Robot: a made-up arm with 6 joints.
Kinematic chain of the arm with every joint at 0, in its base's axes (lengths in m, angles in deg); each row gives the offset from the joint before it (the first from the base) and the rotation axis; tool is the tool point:
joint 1: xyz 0 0 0.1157 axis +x
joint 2: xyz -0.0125 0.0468 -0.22 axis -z
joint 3: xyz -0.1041 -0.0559 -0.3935 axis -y
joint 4: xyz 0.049 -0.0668 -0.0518 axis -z
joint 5: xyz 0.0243 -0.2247 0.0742 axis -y
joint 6: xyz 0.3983 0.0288 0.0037 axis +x
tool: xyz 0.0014 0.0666 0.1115
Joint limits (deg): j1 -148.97..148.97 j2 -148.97..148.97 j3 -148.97..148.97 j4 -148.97..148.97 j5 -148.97..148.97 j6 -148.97..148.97
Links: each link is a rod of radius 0.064 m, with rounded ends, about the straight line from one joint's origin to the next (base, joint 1, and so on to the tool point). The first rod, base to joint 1, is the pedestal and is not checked.
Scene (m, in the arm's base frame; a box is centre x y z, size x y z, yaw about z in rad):
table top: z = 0
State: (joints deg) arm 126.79 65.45 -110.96 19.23 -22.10 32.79
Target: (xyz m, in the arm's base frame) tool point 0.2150 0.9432 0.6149
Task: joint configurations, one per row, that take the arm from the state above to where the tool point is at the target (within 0.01 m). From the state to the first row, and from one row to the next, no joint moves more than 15 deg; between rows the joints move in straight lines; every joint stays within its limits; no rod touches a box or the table.
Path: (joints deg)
1: 118.48 78.79 -114.98 5.03 -24.02 29.23
2: 110.18 92.13 -119.01 -9.18 -25.94 25.67
3: 101.87 105.48 -123.03 -23.38 -27.87 22.11
4: 93.56 118.82 -127.06 -37.58 -29.79 18.55

